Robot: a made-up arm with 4 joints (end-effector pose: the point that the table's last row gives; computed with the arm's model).
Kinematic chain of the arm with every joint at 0, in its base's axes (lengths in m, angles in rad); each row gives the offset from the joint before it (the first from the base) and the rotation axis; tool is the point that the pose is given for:
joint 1: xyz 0 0 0.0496 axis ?
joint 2: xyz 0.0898 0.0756 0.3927 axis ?
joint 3: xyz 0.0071 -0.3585 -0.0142 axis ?
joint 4: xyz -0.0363 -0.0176 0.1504 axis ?
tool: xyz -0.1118 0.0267 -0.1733
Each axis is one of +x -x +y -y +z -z.
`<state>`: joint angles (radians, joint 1 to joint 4).
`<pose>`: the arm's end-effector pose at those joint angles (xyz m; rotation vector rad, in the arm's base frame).
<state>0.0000 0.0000 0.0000 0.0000</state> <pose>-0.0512 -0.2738 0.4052 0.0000 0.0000 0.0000</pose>
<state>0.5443 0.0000 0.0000 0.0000</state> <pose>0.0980 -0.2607 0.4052 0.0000 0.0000 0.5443</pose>
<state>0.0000 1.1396 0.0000 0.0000</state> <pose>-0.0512 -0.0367 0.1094 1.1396 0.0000 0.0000</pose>
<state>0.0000 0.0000 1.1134 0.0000</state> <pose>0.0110 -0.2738 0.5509 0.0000 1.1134 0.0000</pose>
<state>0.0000 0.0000 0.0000 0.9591</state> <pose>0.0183 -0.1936 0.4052 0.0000 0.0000 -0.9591</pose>
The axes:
joint 1: +z
joint 2: +x
joint 3: +y
joint 4: -z

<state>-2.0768 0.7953 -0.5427 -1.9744</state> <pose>-0.2526 0.0323 0.0630 -0.8037 -0.4720 -0.3106</pose>
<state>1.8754 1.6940 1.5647 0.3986</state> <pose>-0.0217 0.0699 0.1224 0.6258 -2.1204 -2.2090</pose>
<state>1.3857 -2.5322 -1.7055 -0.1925</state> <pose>-0.2573 0.1905 0.7867 1.0060 1.3837 -1.6572</pose>
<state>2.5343 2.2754 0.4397 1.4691</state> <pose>-0.2072 -0.1789 0.2594 -1.2323 2.0847 1.0293</pose>
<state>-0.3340 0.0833 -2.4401 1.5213</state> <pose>0.0555 -0.2162 0.4139 1.5212 -2.1816 -0.8450</pose>
